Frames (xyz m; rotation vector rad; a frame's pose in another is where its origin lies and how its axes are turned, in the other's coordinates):
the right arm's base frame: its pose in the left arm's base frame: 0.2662 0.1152 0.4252 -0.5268 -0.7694 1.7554
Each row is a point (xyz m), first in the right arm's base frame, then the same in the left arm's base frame.
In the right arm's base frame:
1: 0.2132 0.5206 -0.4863
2: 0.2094 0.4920 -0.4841
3: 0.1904 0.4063 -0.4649
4: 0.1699 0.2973 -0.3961
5: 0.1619 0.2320 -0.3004
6: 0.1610 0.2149 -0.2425
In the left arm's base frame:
1: 0.1876 0.3326 -0.2816
2: 0.2062 0.3340 -0.2595
3: 0.2558 0.3280 -0.1848
4: 0.2874 0.3133 -0.0590
5: 0.2678 0.2956 0.0541
6: 0.2399 0.2843 0.1064

